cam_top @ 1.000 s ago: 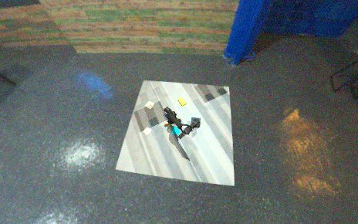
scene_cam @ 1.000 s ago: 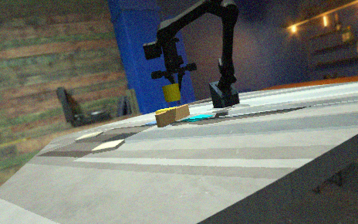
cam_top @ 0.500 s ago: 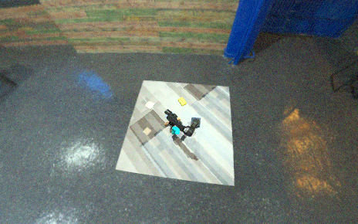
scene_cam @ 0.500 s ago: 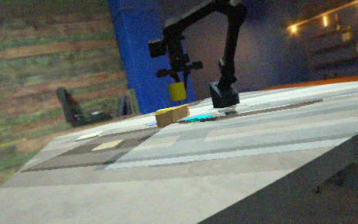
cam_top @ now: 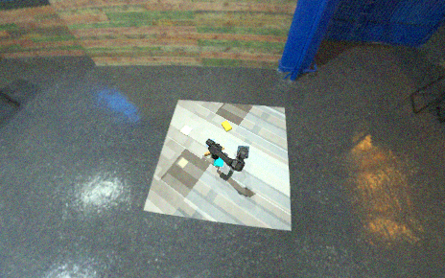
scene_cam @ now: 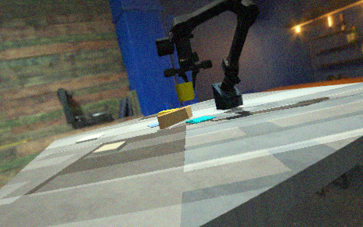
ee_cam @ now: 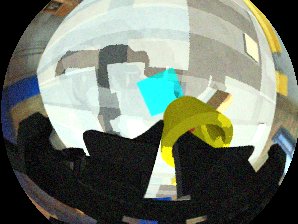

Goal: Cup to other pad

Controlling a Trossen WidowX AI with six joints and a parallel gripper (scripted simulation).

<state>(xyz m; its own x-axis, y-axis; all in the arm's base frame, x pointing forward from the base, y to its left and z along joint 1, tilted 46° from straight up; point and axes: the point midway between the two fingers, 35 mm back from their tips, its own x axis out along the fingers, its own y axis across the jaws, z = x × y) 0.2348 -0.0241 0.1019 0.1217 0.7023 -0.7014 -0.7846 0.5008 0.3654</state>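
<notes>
Now: the tan wooden block 100 mm below my gripper tip, 90 mm to the right of it and 40 mm ahead of it. Round my gripper tip: yellow cup (20 mm to the right, 20 mm ahead); then light blue pad (200 mm to the right, 130 mm below, 80 mm ahead).
</notes>
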